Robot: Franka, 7 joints.
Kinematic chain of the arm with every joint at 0, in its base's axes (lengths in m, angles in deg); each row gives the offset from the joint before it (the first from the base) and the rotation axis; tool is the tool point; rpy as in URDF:
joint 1: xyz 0 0 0.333 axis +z
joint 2: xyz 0 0 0 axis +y
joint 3: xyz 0 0 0.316 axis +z
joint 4: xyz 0.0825 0 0 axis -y
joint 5: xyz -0.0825 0 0.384 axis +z
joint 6: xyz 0 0 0 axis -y
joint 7: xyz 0.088 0 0 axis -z
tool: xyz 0 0 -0.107 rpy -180 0 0
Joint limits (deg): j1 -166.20..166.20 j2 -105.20..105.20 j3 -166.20..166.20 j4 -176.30..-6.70 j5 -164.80..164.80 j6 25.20..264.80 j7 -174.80..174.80
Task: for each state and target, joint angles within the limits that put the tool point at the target. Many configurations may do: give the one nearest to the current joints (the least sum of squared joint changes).
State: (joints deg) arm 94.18 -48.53 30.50 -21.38 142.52 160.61 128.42
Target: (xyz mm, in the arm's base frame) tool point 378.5 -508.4 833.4
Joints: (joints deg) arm 125.76 -62.10 23.05 -6.70 138.15 186.40 128.42
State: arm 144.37 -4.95 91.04 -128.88 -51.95 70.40 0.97
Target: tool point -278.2 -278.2 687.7
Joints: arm 153.62 -33.84 65.54 -105.57 -60.56 54.03 0.97
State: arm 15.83 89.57 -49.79 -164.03 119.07 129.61 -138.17
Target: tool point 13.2 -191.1 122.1
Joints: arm 42.01 63.64 -50.38 -176.30 117.84 136.36 -138.17
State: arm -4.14 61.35 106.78 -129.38 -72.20 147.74 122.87
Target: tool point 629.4 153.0 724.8
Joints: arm -39.39 74.15 114.91 -81.84 -69.53 152.77 122.87
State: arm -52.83 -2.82 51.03 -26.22 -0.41 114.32 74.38
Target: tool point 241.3 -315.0 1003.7
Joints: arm -77.22 2.48 28.52 -34.54 -6.55 87.67 74.38
